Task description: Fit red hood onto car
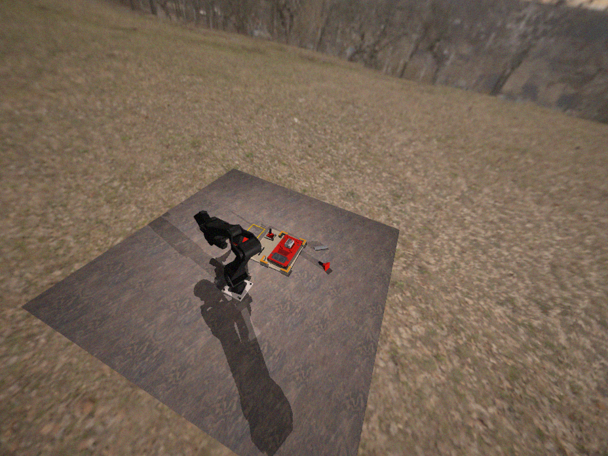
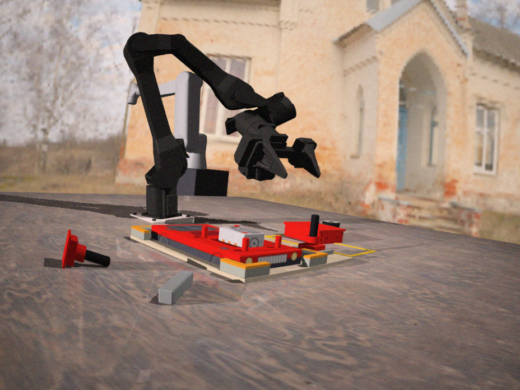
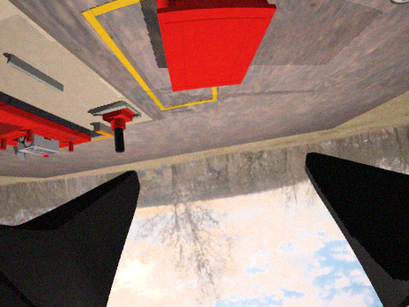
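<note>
My gripper tip is now 100 mm above the red hood and 30 mm short of it. Also, from my gripper tip: tan jig (230 mm to the right, 100 mm below, 40 mm ahead); white engine block (260 mm to the right, 90 mm below, 70 mm ahead).
</note>
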